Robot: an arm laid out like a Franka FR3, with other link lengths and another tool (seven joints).
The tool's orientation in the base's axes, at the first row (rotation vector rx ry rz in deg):
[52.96, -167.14, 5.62]
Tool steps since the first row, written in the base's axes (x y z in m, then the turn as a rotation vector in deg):
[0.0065, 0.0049, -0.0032, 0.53, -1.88, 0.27]
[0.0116, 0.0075, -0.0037, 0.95, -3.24, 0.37]
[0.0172, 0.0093, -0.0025, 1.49, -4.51, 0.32]
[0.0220, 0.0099, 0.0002, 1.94, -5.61, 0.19]
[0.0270, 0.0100, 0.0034, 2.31, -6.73, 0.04]
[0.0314, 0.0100, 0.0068, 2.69, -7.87, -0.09]
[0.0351, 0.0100, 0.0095, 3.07, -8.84, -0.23]
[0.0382, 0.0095, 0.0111, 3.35, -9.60, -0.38]
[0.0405, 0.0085, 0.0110, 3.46, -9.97, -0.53]
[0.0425, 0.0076, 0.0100, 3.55, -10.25, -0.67]
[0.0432, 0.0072, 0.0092, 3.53, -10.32, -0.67]
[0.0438, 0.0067, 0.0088, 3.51, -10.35, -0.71]
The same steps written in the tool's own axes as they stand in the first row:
[-0.0084, 0.0004, 0.0024, 0.67, -1.85, -0.14]
[-0.0141, -0.0004, 0.0024, 1.11, -3.21, -0.15]
[-0.0196, -0.0022, 0.0007, 1.40, -4.55, -0.02]
[-0.0236, -0.0046, -0.0023, 1.65, -5.70, 0.18]
[-0.0274, -0.0075, -0.0058, 1.97, -6.83, 0.40]
[-0.0307, -0.0102, -0.0094, 2.30, -7.97, 0.61]
[-0.0334, -0.0124, -0.0123, 2.53, -8.98, 0.81]
[-0.0355, -0.0147, -0.0140, 2.72, -9.75, 1.00]
[-0.0368, -0.0168, -0.0140, 2.83, -10.11, 1.18]
[-0.0380, -0.0187, -0.0130, 2.90, -10.39, 1.34]
[-0.0384, -0.0194, -0.0122, 2.96, -10.43, 1.34]
[-0.0387, -0.0201, -0.0118, 2.99, -10.44, 1.39]

